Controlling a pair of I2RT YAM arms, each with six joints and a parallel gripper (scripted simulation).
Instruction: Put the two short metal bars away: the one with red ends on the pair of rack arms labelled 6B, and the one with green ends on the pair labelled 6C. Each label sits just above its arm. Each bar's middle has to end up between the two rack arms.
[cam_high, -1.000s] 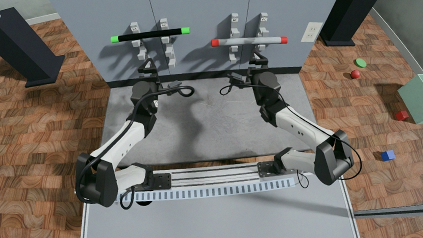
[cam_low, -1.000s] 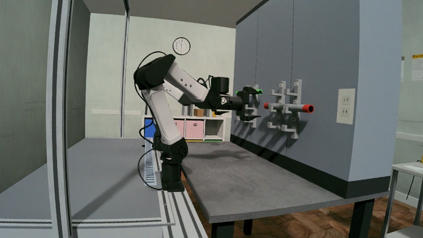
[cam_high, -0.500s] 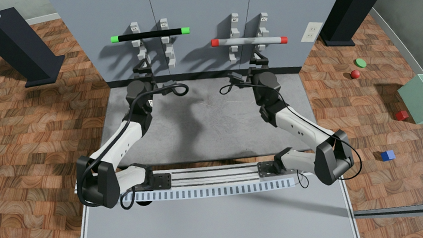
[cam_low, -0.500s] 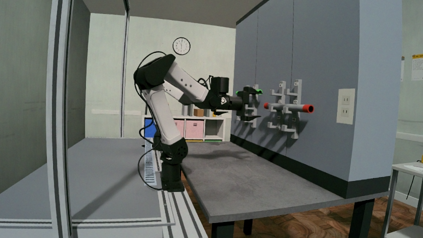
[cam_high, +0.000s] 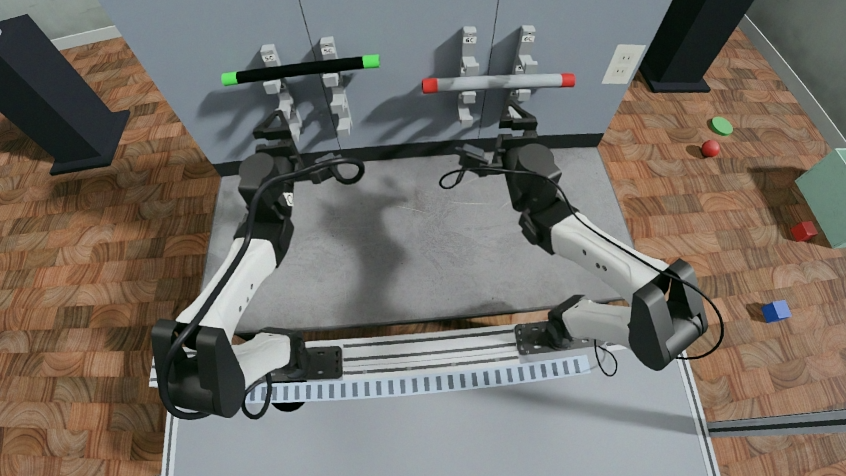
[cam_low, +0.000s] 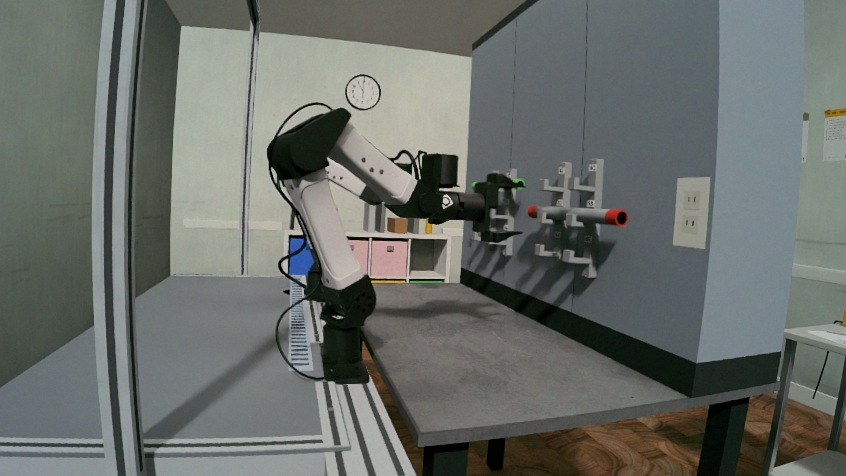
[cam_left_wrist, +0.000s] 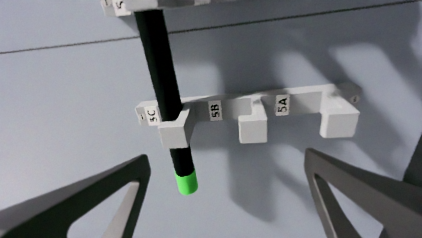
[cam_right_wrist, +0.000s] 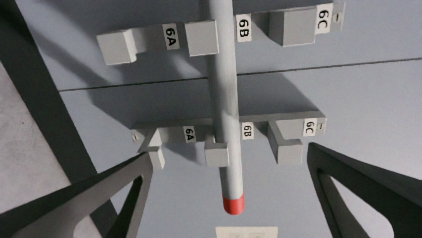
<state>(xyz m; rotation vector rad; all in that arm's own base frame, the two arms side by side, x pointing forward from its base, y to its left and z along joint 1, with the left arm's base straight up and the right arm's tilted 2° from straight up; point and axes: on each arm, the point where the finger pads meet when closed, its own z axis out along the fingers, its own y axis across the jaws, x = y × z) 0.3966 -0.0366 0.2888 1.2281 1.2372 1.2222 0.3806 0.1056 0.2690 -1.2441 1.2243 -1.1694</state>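
Observation:
Now: the green-ended bar 11 cm ahead of my left hand, 6 cm above it and 4 cm to the right of it. The rest, counted from my left hand: red-ended bar: 45 cm to the right, 10 cm ahead, 2 cm below; blue-grey wall: 25 cm to the right, 25 cm ahead, 15 cm above; rack strip: 38 cm to the right, 10 cm ahead, 2 cm below.
Right now the red-ended bar is 120 mm ahead of my right hand and 20 mm to the right of it. Round my right hand: blue-grey wall (270 mm ahead, 180 mm to the left, 160 mm above); then outlet plate (150 mm ahead, 320 mm to the right, 10 mm above); then rack strip (120 mm ahead, 60 mm to the left, 10 mm below).

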